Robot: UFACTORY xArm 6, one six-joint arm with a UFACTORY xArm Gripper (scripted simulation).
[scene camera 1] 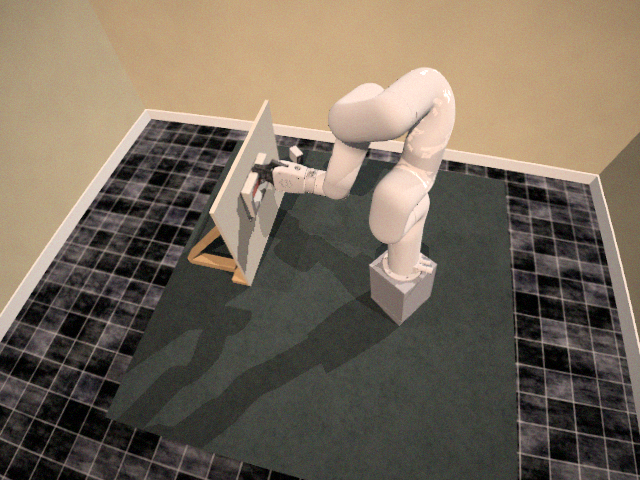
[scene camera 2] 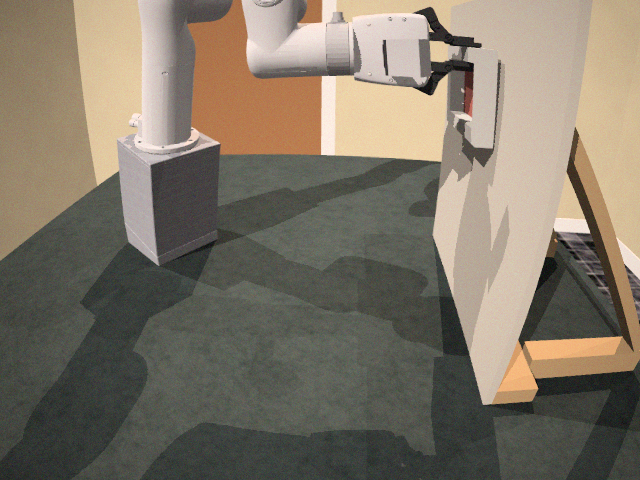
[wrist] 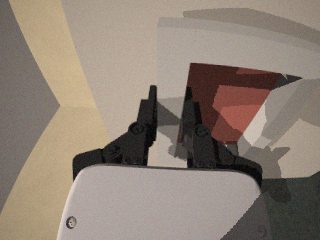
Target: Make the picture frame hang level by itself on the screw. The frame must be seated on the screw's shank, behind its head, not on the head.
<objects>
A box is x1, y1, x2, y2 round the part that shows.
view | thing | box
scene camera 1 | my gripper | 252, 146, 309, 193
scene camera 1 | picture frame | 241, 153, 268, 217
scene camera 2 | my gripper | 349, 7, 481, 95
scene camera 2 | picture frame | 447, 45, 497, 147
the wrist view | picture frame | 157, 17, 319, 164
</objects>
